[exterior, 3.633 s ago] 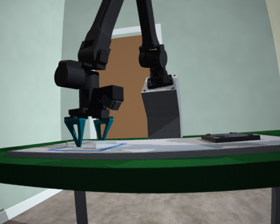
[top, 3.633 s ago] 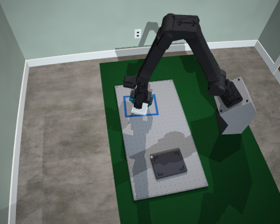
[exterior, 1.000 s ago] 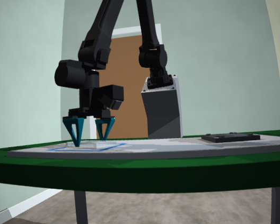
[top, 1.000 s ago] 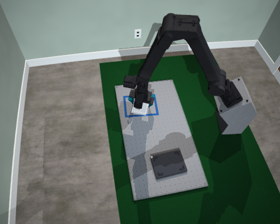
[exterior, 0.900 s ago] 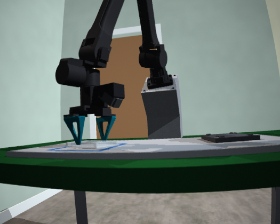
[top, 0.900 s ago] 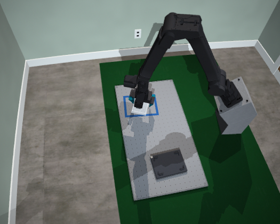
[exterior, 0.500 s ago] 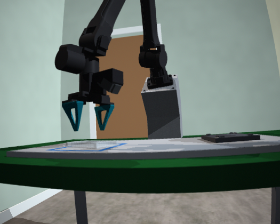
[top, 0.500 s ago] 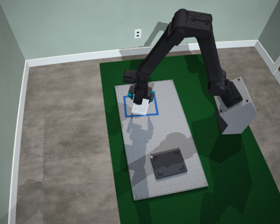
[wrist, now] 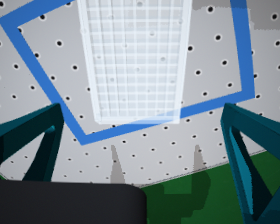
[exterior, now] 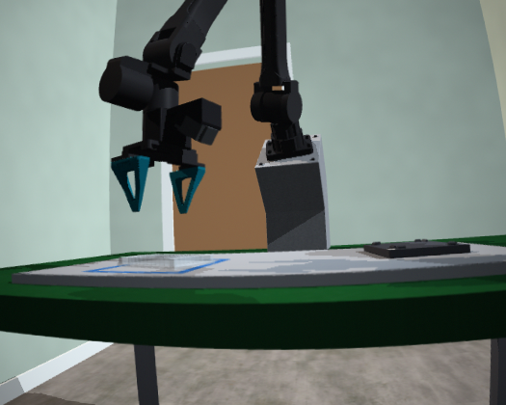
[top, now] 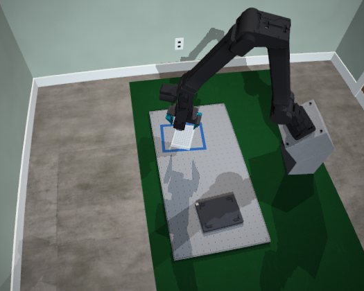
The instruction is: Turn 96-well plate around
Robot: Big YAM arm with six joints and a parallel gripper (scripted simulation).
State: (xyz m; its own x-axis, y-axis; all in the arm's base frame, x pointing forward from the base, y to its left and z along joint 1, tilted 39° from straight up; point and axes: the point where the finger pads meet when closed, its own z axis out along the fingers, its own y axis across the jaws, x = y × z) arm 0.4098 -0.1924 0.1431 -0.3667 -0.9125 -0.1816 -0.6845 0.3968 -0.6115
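The 96-well plate is 8 cm below my hand. From my hand the other things lie so: plate nest N1: 39 cm to the left, 8 cm below, 5 cm behind; A1 label: 33 cm to the left, 8 cm below, 3 cm ahead.
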